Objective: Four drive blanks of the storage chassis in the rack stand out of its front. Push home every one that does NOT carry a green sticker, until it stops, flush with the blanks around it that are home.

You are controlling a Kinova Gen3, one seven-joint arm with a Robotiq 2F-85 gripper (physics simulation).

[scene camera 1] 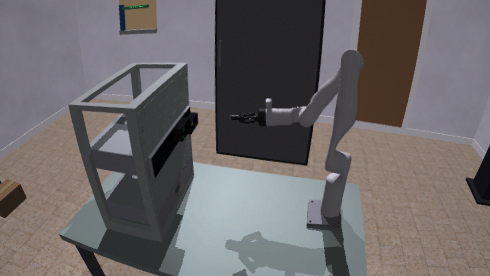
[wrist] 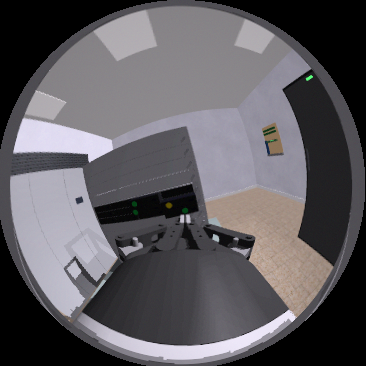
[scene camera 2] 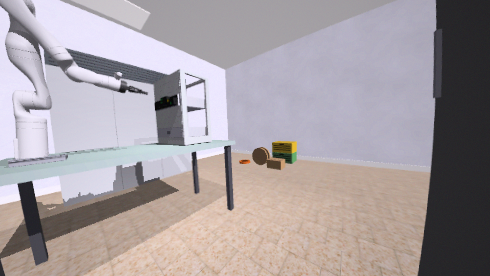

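Observation:
The storage chassis [scene camera 1: 166, 151] [scene camera 2: 160, 104] [wrist: 117, 210] is a black band across the grey rack [scene camera 1: 143, 175] [scene camera 2: 182, 117] [wrist: 145, 170]. In the wrist view, a blank with a yellow sticker [wrist: 169, 205] and one with a green sticker [wrist: 185, 210] are at the right end, where a black block stands out. Two more green stickers [wrist: 134, 204] [wrist: 135, 212] are one above the other further left. How far each blank stands out is hard to tell. My gripper [scene camera 1: 232, 118] [scene camera 2: 146, 93] [wrist: 184, 220] is shut and empty, in front of the chassis's right end, apart from it. Its fingertips appear just below the right green sticker.
The rack stands on a pale green table [scene camera 1: 280, 200] [scene camera 2: 110, 154], with the arm's base [scene camera 1: 316, 215] at the opposite end. A tall black cabinet [scene camera 1: 267, 75] [wrist: 325, 165] stands beyond the table. Boxes [scene camera 2: 284, 147] lie on the floor behind the rack.

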